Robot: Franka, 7 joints.
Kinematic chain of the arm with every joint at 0, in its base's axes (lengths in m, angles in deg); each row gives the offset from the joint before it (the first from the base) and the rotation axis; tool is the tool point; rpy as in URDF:
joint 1: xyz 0 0 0.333 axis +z
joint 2: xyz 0 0 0 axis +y
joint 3: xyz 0 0 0.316 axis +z
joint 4: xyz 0.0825 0 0 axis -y
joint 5: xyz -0.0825 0 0.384 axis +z
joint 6: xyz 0 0 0 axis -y
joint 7: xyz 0.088 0 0 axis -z
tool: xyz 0 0 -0.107 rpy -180 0 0
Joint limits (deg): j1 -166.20..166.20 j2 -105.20..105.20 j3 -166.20..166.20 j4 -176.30..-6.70 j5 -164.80..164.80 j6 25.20..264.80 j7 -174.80..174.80
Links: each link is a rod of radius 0.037 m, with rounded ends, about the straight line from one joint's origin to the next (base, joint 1, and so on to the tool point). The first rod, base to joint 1, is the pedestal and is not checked.
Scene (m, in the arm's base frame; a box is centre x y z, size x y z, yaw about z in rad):
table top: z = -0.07
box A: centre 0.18 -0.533 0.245 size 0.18 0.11 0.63 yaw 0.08
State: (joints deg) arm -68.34 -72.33 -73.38 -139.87 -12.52 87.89 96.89
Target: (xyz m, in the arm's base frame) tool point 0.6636 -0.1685 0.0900
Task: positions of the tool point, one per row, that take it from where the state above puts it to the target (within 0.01 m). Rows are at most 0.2 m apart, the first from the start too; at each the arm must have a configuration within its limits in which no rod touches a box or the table.
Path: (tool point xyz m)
1: -0.3151 -0.2695 0.4687
2: -0.2756 -0.3535 0.5553
3: -0.1745 -0.4411 0.6335
4: -0.0163 -0.5086 0.6852
5: 0.1800 -0.5330 0.6996
6: 0.3399 -0.5235 0.6110
7: 0.4788 -0.4755 0.4984
8: 0.5844 -0.3941 0.3684
9: 0.6477 -0.2881 0.2296
10: 0.6636 -0.1685 0.0900

